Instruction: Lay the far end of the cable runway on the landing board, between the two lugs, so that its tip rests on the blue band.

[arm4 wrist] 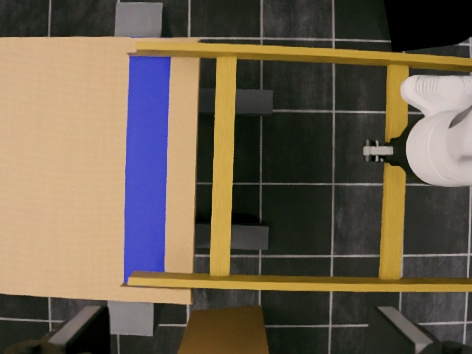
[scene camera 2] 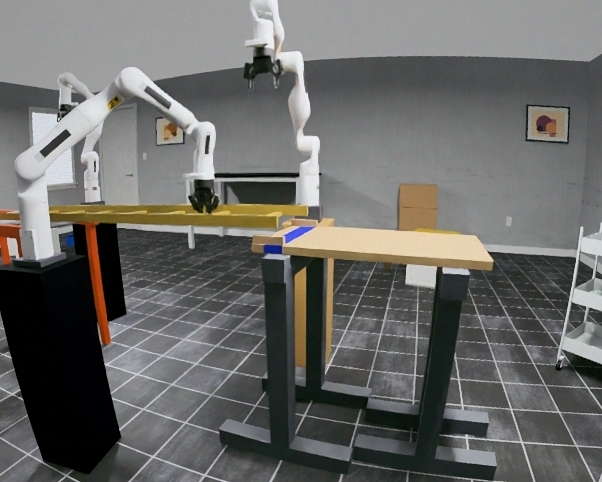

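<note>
The yellow cable runway [arm4 wrist: 224, 165] [scene camera 2: 246, 219] is raised. In scene camera 2 its far end hangs above and left of the landing board [arm4 wrist: 60, 165] [scene camera 2: 386, 245]. In the arm4 wrist view its rail tips overlap the ends of the blue band [arm4 wrist: 147, 160] [scene camera 2: 298, 233]. Two wooden lugs [scene camera 2: 271, 240] [scene camera 2: 304, 221] stand at the board's near edge. Arm4's gripper [arm4 wrist: 245, 327] is open, away from the runway. Another gripper [arm4 wrist: 369, 150] is at a rung; its fingers are unclear. In scene camera 2 the left foreground arm's gripper [scene camera 2: 204, 206] is at the runway; the upper middle gripper [scene camera 2: 262, 82] is open.
An orange trestle [scene camera 2: 95, 281] stands under the runway at left, by a black pedestal [scene camera 2: 60, 361]. Dark grey legs [scene camera 2: 281, 351] carry the board. A tan panel [scene camera 2: 329, 311] stands behind it. A white cart [scene camera 2: 577, 286] is at the right. The back left arm's gripper [scene camera 2: 64, 116] is small.
</note>
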